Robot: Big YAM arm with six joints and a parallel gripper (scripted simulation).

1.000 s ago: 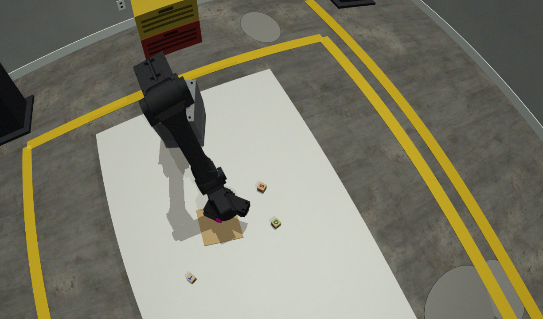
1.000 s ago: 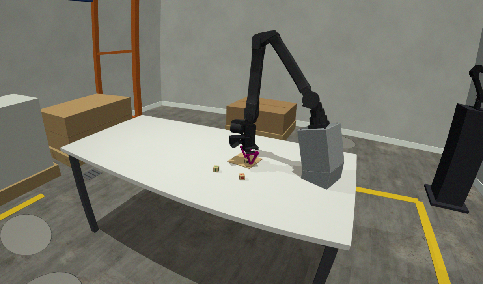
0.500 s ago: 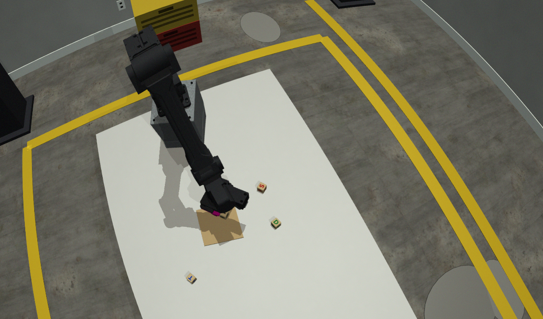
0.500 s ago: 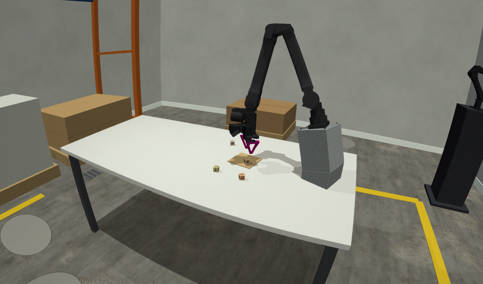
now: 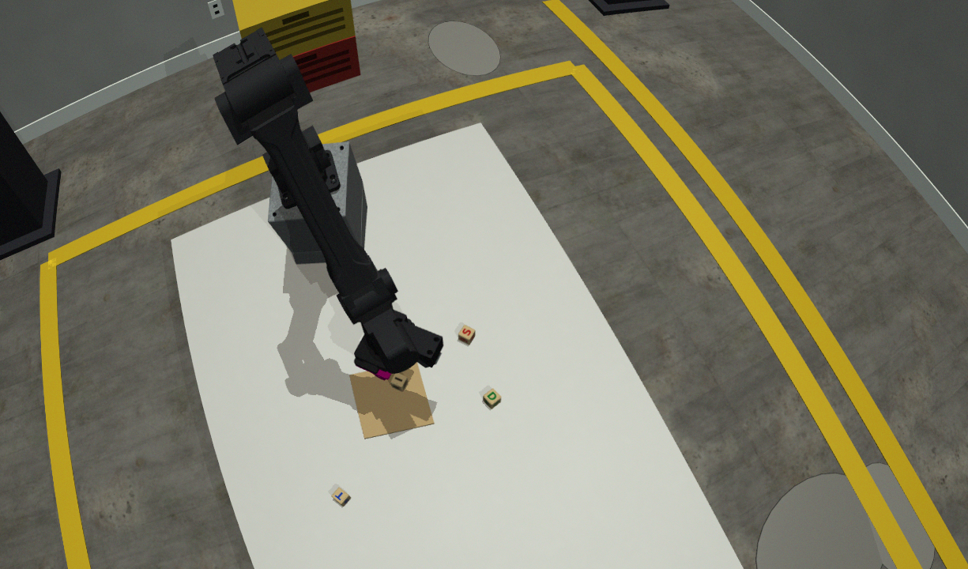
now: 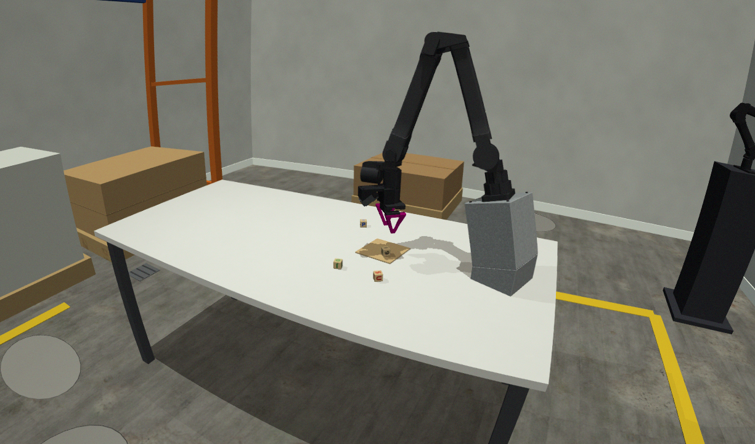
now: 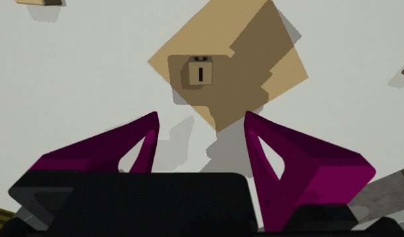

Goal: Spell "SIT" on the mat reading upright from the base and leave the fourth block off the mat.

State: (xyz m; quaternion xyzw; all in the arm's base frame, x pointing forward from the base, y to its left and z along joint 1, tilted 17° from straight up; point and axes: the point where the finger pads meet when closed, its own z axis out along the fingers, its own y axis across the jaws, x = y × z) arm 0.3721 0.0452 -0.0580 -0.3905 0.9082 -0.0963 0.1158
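Now: the I block 1 cm ahead of my hand, 1 cm to the left of it and 9 cm below it. From my hand the other things lie so: S block (5 cm behind, 17 cm to the left, 9 cm below); then D block (10 cm ahead, 16 cm to the left, 9 cm below); then tan mat (3 cm ahead, 2 cm to the right, 10 cm below).
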